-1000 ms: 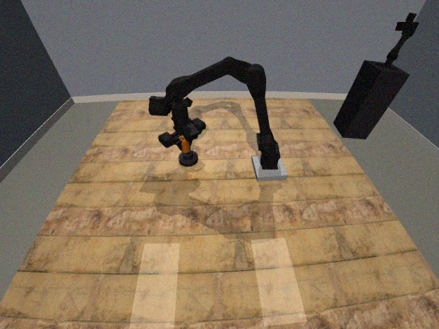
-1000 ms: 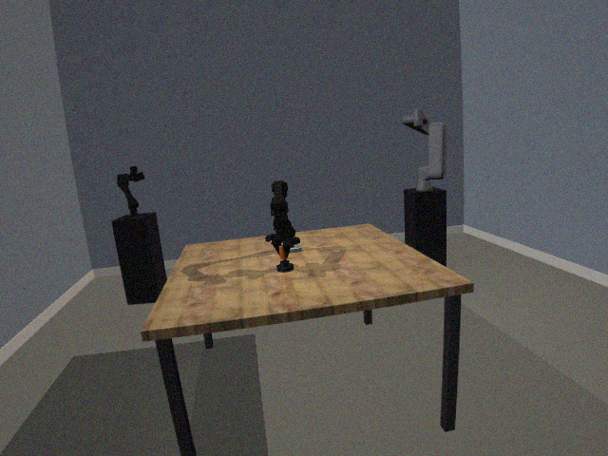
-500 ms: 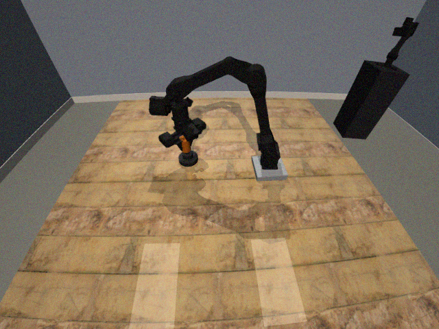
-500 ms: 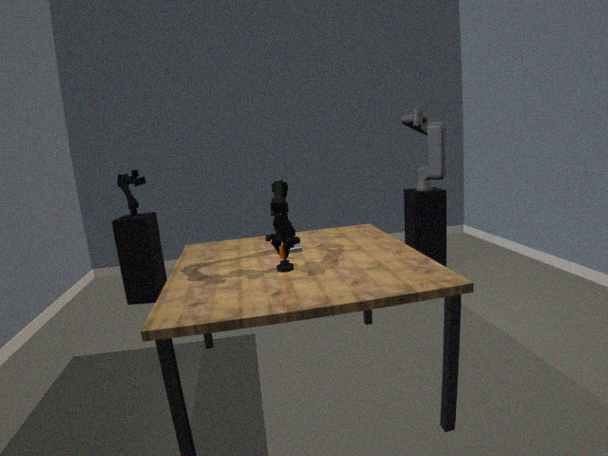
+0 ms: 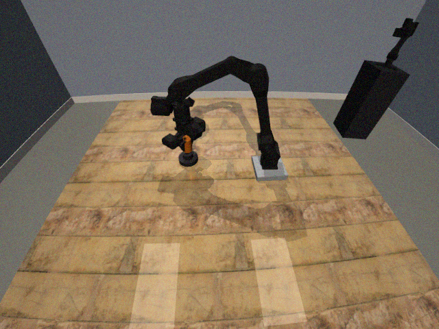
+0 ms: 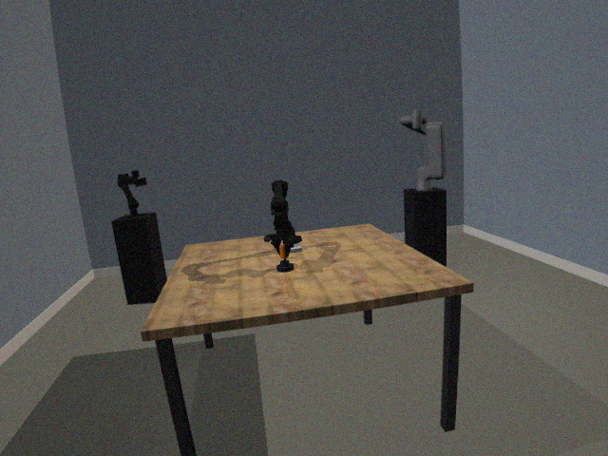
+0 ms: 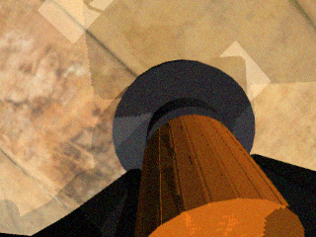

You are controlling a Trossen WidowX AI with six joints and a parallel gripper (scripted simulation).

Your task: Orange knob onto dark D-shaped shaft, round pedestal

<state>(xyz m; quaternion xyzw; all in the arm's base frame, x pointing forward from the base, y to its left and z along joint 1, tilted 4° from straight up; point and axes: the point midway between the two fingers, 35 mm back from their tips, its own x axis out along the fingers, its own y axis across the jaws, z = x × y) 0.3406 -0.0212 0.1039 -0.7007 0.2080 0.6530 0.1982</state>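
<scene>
Right now the orange knob is 2 cm above my gripper tip. Round my gripper tip: pedestal: 4 cm below.
</scene>
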